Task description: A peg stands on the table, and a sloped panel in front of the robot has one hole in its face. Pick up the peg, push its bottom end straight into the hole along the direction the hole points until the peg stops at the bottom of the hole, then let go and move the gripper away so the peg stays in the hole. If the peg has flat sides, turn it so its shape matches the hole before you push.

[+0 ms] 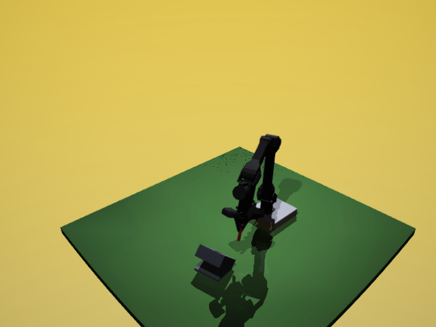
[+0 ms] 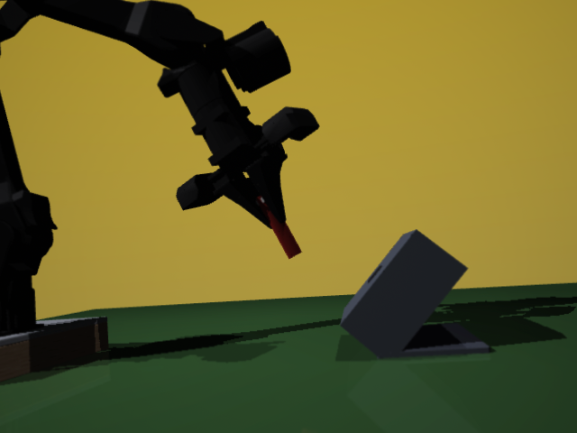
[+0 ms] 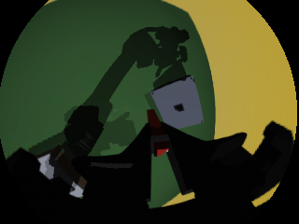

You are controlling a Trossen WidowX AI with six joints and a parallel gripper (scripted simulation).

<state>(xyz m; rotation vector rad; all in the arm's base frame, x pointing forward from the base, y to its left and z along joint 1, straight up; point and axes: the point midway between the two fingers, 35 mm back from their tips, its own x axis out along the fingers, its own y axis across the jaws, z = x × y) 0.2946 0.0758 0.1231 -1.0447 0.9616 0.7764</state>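
Now: gripper tip 130 mm short of the dark grey sloped panel, 30 mm to the left of it and 80 mm above it. The rest, counted from my gripper tip: flat foot (150 mm ahead, 30 mm to the right, 130 mm below); then red peg (10 mm behind, 20 mm above).
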